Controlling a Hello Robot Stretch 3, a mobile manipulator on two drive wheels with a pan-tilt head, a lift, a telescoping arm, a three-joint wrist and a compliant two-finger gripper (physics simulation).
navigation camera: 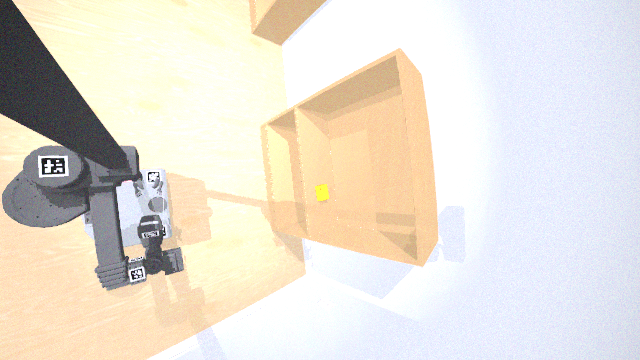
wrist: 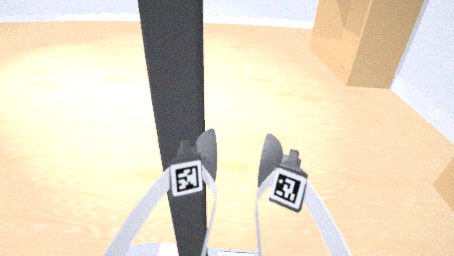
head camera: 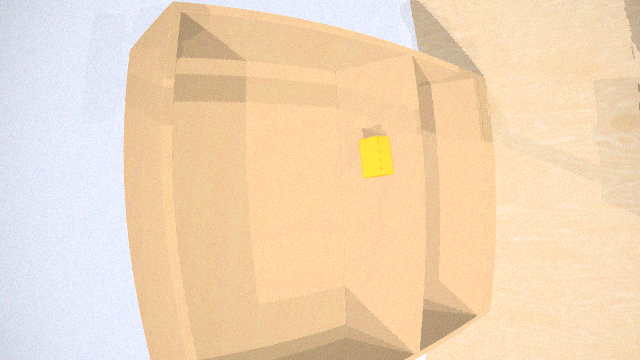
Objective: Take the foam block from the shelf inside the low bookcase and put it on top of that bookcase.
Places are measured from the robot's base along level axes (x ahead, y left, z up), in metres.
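Pixels of known places: gripper, fingertip midpoint: (navigation camera: pixel 148 178); robot's base, link origin: (navigation camera: pixel 157 203).
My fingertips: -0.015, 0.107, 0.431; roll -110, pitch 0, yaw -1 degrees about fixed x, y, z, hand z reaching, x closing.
Ahead of a thing's pixels: the offset from my fingertips to its middle, as dx, dy, dz. "*": to the spot under its first point. Level surfaces: height alone.
The yellow foam block @[+0.805, -0.140, +0.044] (head camera: pixel 376 156) (navigation camera: pixel 322 192) rests on the shelf board @[dz +0.021] (head camera: pixel 385 230) inside the low bookcase @[* +0.780, -0.072, +0.629] (head camera: pixel 147 200) (navigation camera: pixel 421 150), in the larger upper compartment. The views are turned sideways, so the bookcase's top board is at its left in the head view and at its right in the navigation view. My gripper (wrist: pixel 238 149) (navigation camera: pixel 148 186) is open, with its two fingers apart and nothing between them. It is folded back over my base, well away from the bookcase and the block. The gripper does not show in the head view.
Another wooden case (navigation camera: pixel 287 22) (wrist: pixel 372 45) stands further along the wall. A wooden corner (wrist: pixel 446 184) shows at the wrist view's right edge. My dark mast (wrist: pixel 175 75) (navigation camera: pixel 55 85) rises beside the gripper. My retracted arm (navigation camera: pixel 107 225) is near the base; a wall stands behind the low bookcase.
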